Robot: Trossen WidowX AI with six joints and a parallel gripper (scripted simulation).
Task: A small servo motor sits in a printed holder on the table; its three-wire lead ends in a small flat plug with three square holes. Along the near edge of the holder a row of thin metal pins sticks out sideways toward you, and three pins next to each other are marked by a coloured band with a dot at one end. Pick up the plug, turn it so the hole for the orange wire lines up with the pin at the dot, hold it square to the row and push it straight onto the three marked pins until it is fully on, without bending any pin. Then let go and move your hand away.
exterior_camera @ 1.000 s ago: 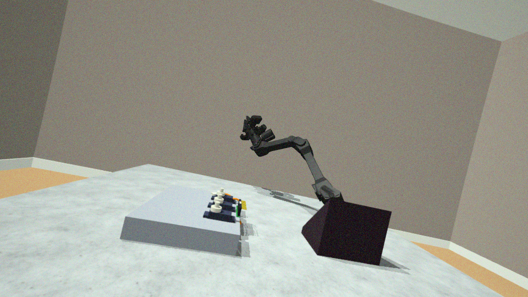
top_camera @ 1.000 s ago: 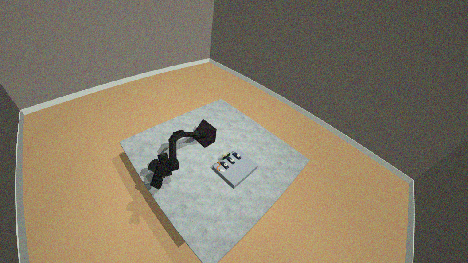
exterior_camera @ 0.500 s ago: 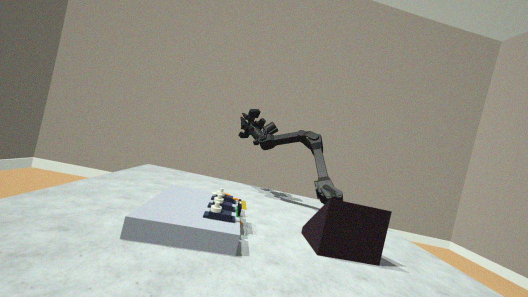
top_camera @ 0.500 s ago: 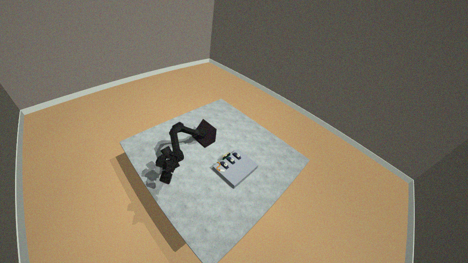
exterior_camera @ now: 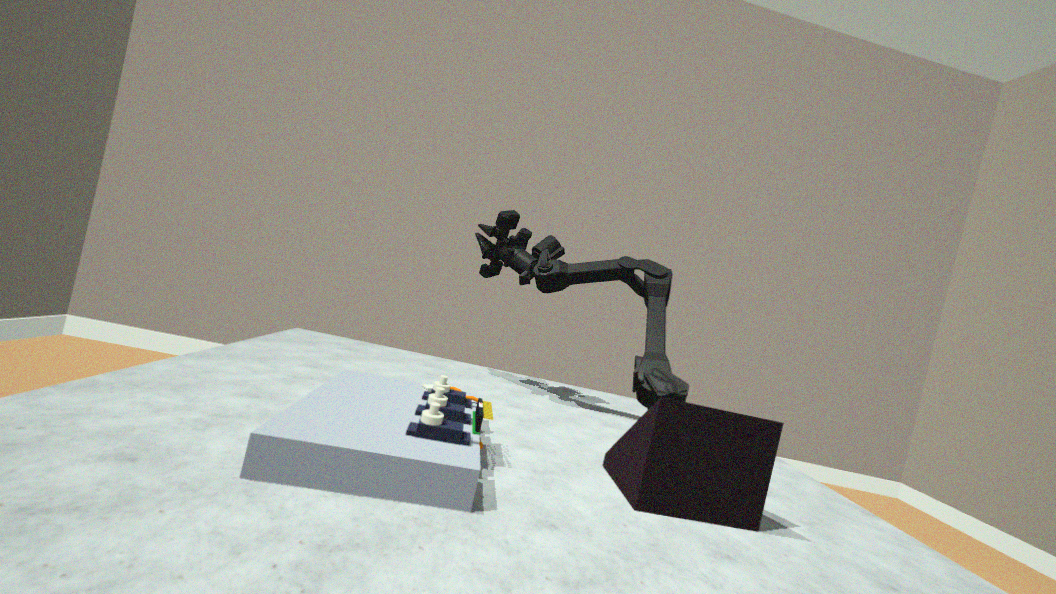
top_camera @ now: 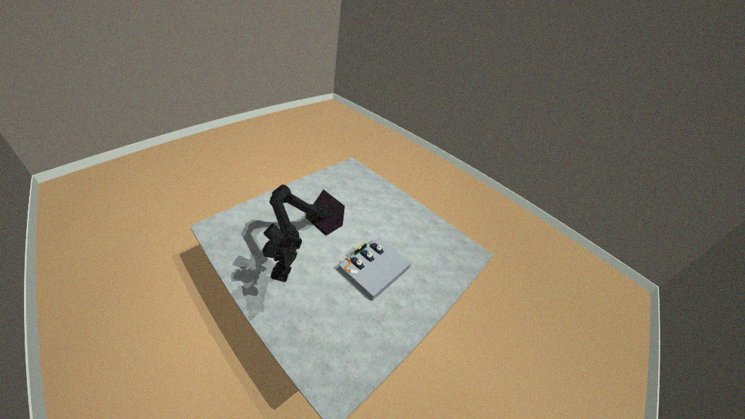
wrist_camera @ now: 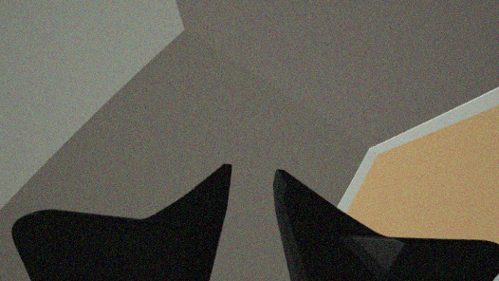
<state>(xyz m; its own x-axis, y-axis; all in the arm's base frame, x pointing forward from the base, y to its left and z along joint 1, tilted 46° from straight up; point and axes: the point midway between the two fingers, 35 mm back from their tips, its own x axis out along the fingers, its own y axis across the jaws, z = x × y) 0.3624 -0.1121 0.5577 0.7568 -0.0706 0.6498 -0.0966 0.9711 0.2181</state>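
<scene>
My gripper tip is 48 cm to the right of the red dot, 32 cm above it and 8 cm past it. Also, from my gripper tip: grey printed holder 49 cm to the left, 37 cm below, 8 cm ahead.
</scene>
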